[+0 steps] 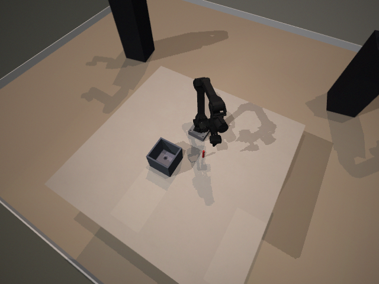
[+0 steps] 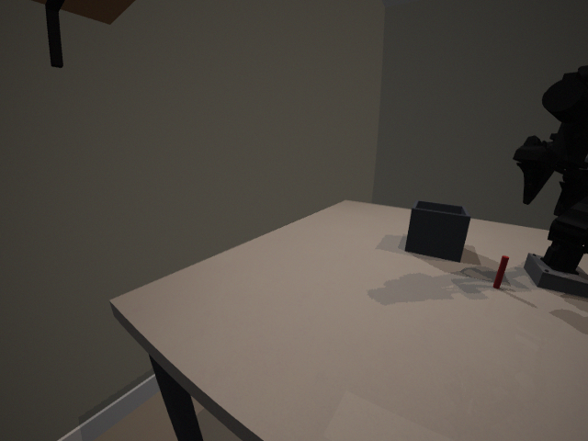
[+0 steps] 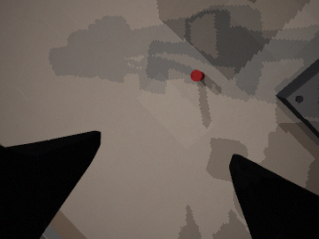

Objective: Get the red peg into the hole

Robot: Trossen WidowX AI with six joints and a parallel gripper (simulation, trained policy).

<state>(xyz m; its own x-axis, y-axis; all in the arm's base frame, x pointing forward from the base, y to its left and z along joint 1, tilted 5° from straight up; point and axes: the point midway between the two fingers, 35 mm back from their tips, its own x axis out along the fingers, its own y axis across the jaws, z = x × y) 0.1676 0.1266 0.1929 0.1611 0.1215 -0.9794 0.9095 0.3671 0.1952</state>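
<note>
Now: gripper tip 160 mm above the red peg, 40 mm to the left of it and 20 mm short of it. Also, from my gripper tip: grey plate: 260 mm to the right, 160 mm below, 140 mm ahead.
</note>
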